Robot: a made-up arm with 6 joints.
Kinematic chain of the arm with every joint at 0, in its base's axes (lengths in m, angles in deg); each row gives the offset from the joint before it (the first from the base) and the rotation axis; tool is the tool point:
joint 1: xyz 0 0 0.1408 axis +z
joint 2: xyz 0 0.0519 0 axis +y
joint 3: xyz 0 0 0.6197 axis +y
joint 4: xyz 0 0 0.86 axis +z
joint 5: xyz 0 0 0 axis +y
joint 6: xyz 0 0 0.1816 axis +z
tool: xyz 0 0 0
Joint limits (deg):
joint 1: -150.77..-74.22
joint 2: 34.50..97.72
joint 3: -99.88..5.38
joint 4: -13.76..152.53
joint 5: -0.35..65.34
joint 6: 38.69..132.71
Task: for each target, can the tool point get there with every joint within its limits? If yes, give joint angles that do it. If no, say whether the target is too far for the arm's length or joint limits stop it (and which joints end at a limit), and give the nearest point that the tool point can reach.
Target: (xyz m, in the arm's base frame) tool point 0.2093 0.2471 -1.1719
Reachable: no: joint limits stop it (at a limit: joint 1, joint 2, joint 3, joint 5) | nearest point 0.4794 -1.4114 -0.3133 | short by 1.887 m
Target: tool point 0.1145 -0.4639 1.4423
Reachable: yes | joints -82.70 64.67 -70.88 5.66 8.66 77.65
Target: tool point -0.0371 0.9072 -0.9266
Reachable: no: joint limits stop it (at a limit: joint 2, joint 3, joint 4, joint 5) | nearest point -0.0235 0.5747 0.9082 | short by 1.865 m
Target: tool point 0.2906 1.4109 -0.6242
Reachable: no: joint limits stop it (at a limit: joint 2, joint 3, joint 4, joint 5) | nearest point 0.1160 0.5633 0.9082 | short by 1.760 m
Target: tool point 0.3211 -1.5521 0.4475
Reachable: yes | joints -84.82 83.16 -8.13 79.85 45.61 101.74
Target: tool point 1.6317 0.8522 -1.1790
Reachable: no: too far | nearest point 0.5098 0.2663 0.9082 | short by 2.441 m
